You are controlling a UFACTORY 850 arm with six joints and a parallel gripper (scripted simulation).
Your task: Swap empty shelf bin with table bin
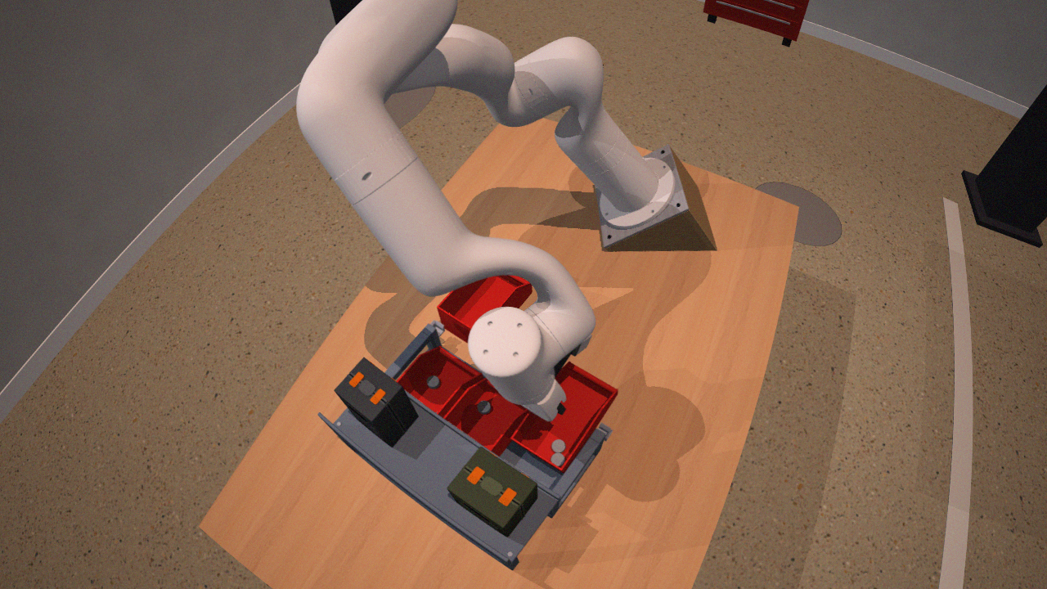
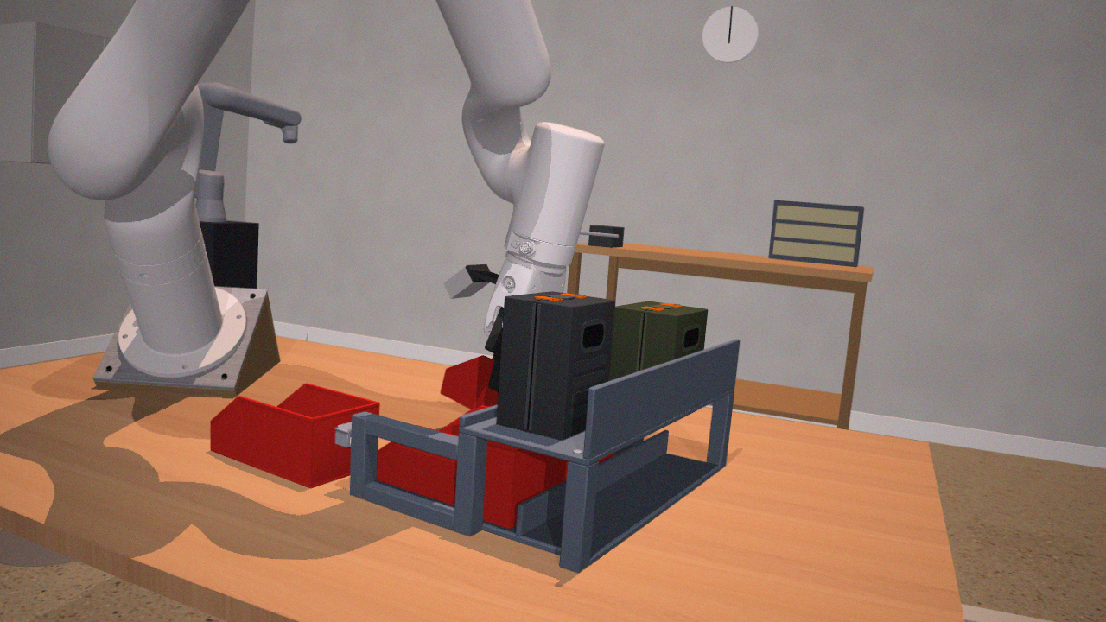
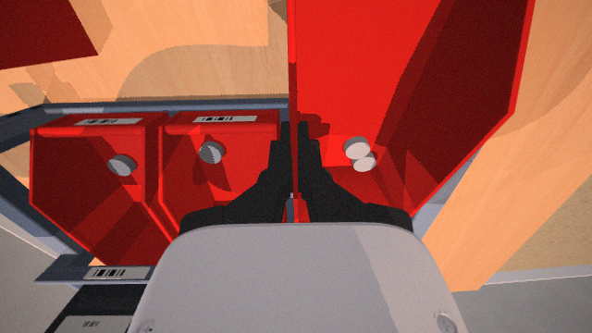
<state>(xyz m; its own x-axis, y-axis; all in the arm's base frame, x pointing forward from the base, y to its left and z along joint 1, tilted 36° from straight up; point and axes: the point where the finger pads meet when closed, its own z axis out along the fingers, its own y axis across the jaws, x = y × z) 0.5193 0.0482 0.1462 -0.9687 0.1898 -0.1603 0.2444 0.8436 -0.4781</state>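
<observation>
My hand is 30 mm past the shelf front lip, 60 mm to the left of it and 80 mm above it. The rest, counted from my hand: grey back panel 230 mm ahead, 130 mm to the right, 40 mm above; black case 130 mm ahead, 220 mm to the right, 70 mm above; green case 190 mm ahead, 60 mm above.
</observation>
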